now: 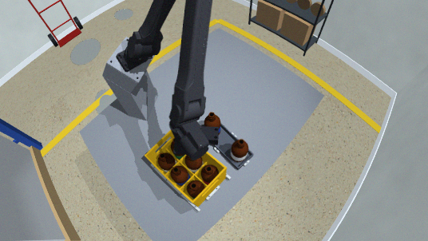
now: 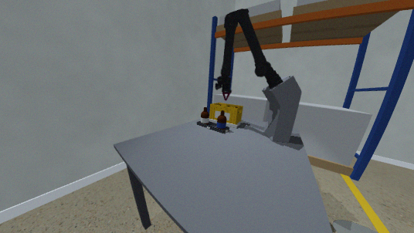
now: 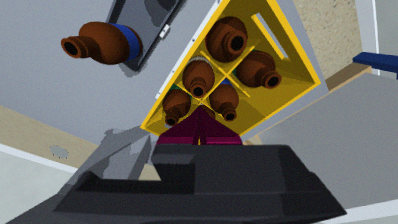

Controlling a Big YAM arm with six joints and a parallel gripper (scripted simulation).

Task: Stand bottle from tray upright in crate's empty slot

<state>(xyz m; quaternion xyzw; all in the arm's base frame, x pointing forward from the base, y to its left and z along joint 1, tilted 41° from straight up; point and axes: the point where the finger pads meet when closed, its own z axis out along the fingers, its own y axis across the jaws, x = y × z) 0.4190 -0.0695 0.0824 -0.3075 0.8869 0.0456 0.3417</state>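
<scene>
My gripper is now 14 cm above the glass bottle. From my hand the other things lie so: yellow crate: 4 cm to the right, 15 cm below; dark tray: 18 cm to the left, 22 cm below.
</scene>
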